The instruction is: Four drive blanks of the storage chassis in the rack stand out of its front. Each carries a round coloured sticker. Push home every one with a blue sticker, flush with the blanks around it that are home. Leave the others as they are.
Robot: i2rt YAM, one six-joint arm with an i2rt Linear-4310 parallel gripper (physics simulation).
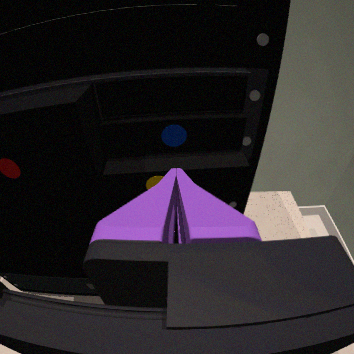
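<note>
My gripper (175, 176) is shut and empty, its purple fingertips in front of the top edge of the yellow-sticker blank. The blank with the blue sticker (174, 135) lies above the tips. It sits back from the yellow one and looks about level with the dark blank (170, 95) above it; a thin edge runs between them, and exact flushness is hard to tell. The blank with the yellow sticker (154, 183) stands out, its top side showing; a finger partly covers its sticker. The blank with the red sticker (9, 168) stands out at the left. A fourth sticker does not show.
The chassis's right edge strip (257, 120) carries round grey screws. A black panel (150, 40) lies above the blanks. A pale speckled block (272, 210) and a white-rimmed tray (321, 208) are at the lower right, beyond the rack. A grey-green surface (320, 110) shows at the right.
</note>
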